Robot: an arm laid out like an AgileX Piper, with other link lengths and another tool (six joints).
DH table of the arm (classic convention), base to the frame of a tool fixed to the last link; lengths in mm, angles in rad. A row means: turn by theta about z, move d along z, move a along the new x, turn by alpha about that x. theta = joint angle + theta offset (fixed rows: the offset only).
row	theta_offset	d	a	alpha
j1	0	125.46	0	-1.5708
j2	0.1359	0	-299.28	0
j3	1.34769	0	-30.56	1.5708
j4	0	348.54	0	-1.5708
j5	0	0	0	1.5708
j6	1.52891	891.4	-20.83	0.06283
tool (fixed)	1.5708	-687.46	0	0
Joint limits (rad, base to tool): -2.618..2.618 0..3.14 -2.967..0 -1.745..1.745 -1.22..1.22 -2.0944..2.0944
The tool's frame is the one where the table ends.
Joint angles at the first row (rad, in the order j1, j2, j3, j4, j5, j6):
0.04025, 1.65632, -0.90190, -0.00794, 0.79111, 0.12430
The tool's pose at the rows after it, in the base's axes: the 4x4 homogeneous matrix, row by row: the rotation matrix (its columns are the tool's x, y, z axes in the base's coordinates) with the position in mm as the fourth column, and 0 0 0 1 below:
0.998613, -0.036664, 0.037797, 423.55; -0.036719, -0.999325, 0.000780, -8.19; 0.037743, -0.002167, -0.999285, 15.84; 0, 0, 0, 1
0.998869, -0.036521, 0.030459, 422.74; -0.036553, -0.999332, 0.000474, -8.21; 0.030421, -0.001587, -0.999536, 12.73; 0, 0, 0, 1
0.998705, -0.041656, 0.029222, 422.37; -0.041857, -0.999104, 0.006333, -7.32; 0.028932, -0.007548, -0.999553, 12.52; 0, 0, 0, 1
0.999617, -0.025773, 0.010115, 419.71; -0.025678, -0.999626, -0.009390, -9.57; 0.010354, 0.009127, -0.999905, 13.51; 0, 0, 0, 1
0.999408, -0.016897, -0.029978, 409.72; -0.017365, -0.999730, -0.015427, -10.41; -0.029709, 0.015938, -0.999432, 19.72; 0, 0, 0, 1
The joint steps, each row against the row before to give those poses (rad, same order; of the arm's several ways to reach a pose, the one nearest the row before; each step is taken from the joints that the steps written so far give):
-0.00001, 0.02767, 0.00000, 0.00000, -0.01563, -0.00001
0.00001, 0.00737, -0.00001, 0.00000, -0.00002, -0.00014
0.00000, -0.00001, 0.00001, 0.00794, 0.00102, -0.00001
0.00000, -0.00120, -0.00461, -0.01934, 0.02554, -0.00362
0.00000, -0.02252, -0.00025, -0.00403, 0.06309, -0.00688

